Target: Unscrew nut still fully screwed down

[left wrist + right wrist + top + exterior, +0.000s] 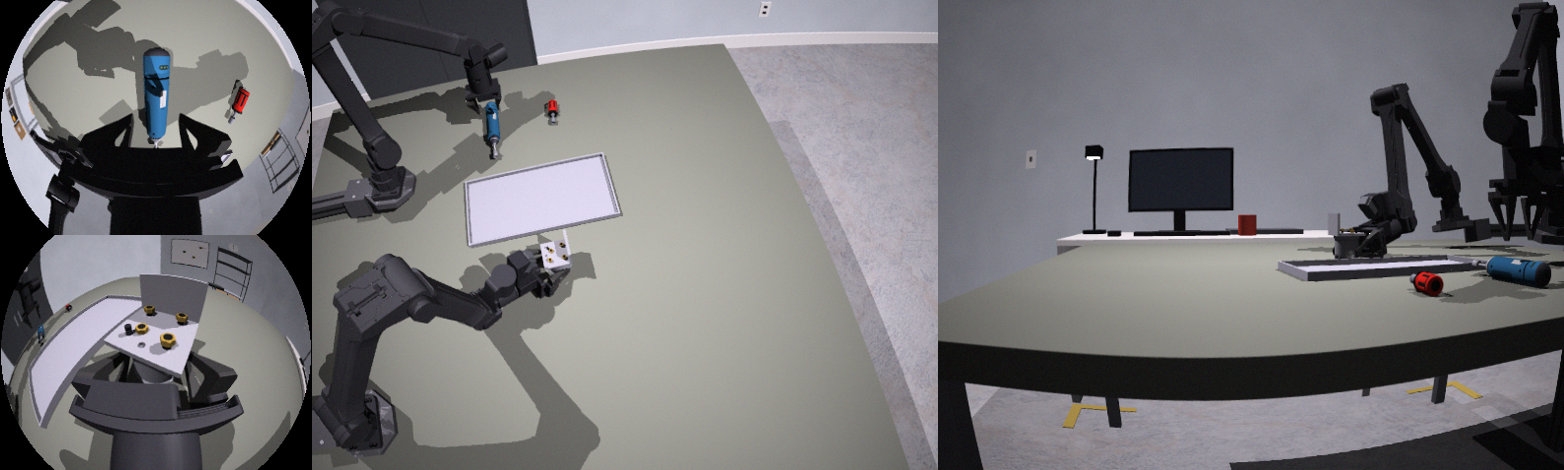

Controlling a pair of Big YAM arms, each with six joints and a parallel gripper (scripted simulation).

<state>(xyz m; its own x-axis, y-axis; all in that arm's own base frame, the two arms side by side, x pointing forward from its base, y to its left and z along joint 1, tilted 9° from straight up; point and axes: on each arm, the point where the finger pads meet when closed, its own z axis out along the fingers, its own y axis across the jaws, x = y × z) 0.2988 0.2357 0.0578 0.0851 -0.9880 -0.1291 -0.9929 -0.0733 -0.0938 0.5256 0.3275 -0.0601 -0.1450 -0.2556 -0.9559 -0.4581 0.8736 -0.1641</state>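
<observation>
Now: right hand 5 cm below the bracket. Round my right hand: socket tip (39 cm to the left, 18 cm behind); short red-handled tool (54 cm to the left, 1 cm below, 1 cm ahead); shallow white tray (21 cm to the left, 5 cm behind, 2 cm below).
</observation>
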